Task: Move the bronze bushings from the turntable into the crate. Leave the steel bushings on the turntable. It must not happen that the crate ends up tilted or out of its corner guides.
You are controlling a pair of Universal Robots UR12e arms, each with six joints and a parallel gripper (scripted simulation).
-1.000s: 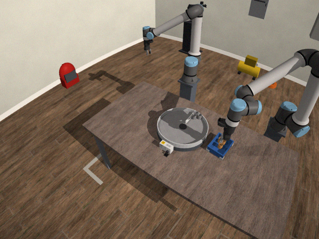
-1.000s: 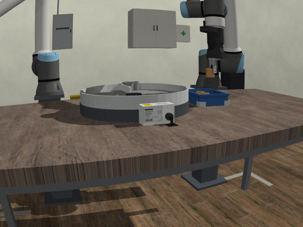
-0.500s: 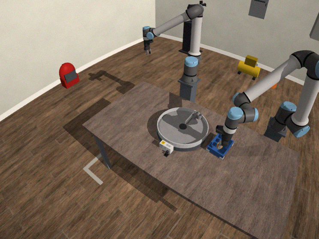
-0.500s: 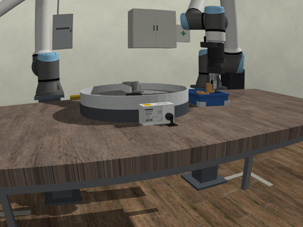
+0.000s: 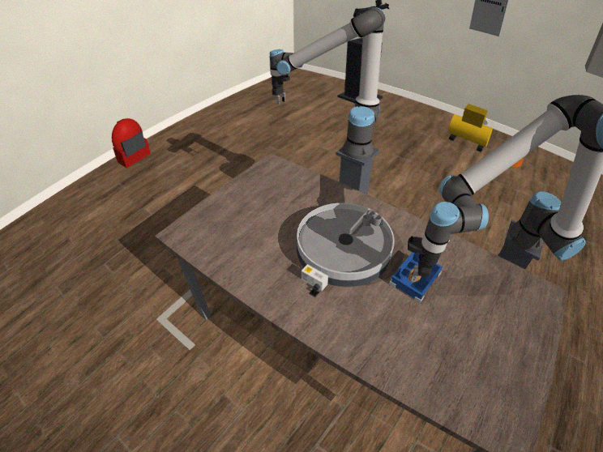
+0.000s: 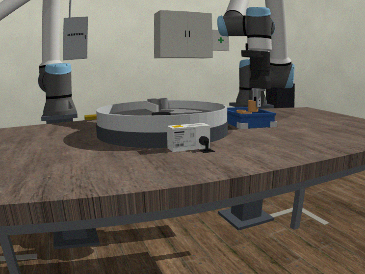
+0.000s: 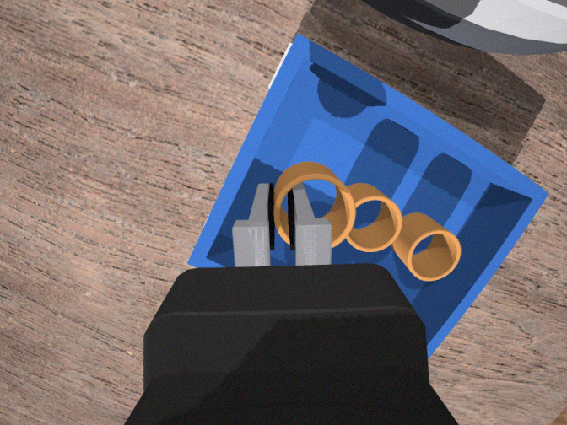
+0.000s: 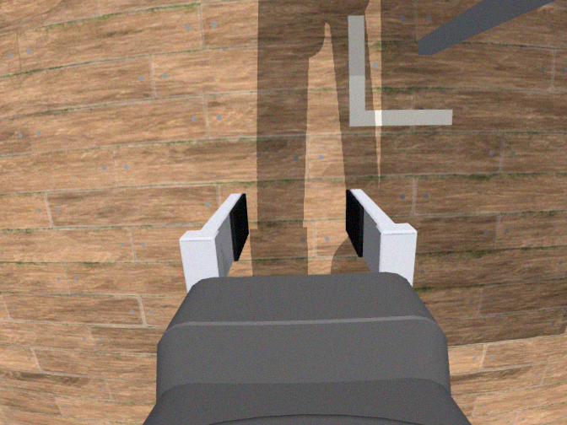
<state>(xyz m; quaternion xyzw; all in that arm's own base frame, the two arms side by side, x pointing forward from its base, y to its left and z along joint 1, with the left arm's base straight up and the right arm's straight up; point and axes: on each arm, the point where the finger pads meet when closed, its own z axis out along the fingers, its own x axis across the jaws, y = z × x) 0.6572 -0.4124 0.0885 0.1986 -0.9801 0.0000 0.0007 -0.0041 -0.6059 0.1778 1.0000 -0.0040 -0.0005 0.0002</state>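
Observation:
Now: left hand 6 cm past the blue crate, 6 cm above it and 1 cm to the left of it. Also, from my left hand: turntable 34 cm to the right, 4 cm below.

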